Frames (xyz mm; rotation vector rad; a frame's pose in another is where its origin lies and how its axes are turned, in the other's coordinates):
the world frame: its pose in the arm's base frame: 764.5 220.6 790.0 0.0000 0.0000 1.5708
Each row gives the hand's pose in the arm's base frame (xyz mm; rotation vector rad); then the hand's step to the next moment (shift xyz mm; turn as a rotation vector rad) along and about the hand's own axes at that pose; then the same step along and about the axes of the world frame.
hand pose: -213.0 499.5 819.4 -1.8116 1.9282 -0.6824
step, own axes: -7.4 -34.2 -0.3 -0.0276 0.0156 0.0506
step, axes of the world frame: 6.1 -27.7 20.5 0.0243 -0.0199 -0.0508
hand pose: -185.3 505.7 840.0 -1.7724 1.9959 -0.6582
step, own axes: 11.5 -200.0 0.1 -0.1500 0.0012 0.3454
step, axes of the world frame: -29.4 -160.4 116.3 0.1186 -0.2161 -0.2847
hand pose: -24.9 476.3 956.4 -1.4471 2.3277 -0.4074
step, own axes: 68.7 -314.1 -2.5 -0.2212 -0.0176 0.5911
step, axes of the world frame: -197.2 -220.5 125.9 0.1624 -0.3711 -0.4843
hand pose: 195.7 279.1 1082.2 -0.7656 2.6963 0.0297
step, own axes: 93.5 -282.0 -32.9 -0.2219 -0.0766 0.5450
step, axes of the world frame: -292.1 -60.0 20.6 0.1073 -0.3876 -0.4364
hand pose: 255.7 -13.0 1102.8 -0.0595 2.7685 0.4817
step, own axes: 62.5 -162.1 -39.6 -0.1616 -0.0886 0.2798
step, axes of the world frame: -165.0 55.8 -37.4 0.0079 -0.2488 -0.2243
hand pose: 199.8 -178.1 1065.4 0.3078 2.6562 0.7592
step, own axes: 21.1 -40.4 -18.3 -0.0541 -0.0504 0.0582
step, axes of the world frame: -35.8 30.9 -13.4 -0.0311 -0.0670 -0.0583
